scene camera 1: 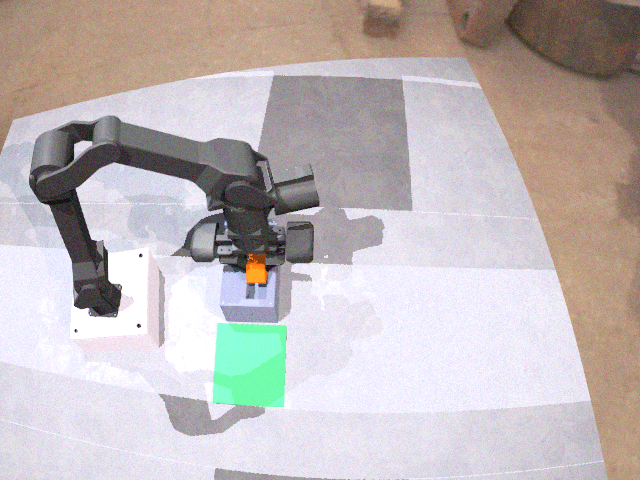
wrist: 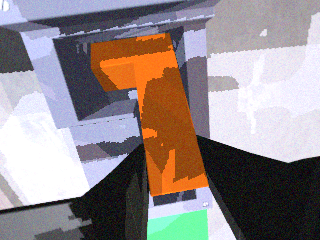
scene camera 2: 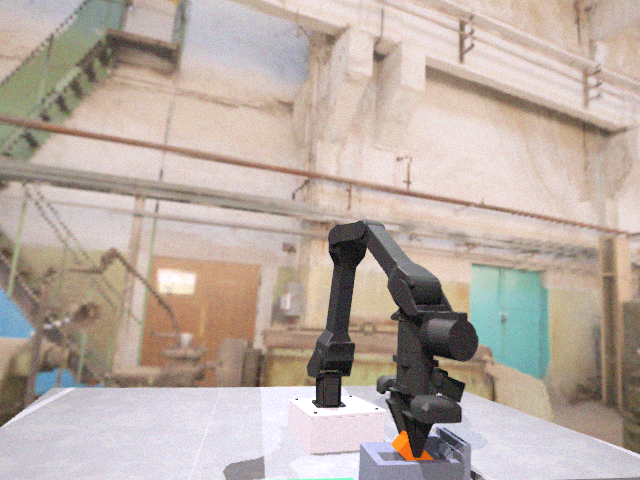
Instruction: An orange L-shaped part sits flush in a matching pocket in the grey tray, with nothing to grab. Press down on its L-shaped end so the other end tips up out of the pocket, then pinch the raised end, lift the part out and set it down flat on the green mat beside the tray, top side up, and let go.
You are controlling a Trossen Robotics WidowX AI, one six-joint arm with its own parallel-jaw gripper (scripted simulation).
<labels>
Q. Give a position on an orange L-shaped part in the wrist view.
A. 174,163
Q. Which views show the gripper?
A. Scene camera 1, the wrist view and scene camera 2: all of them.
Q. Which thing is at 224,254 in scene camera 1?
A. The gripper.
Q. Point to a green mat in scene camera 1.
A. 250,363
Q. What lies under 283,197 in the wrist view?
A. The gripper.
</labels>
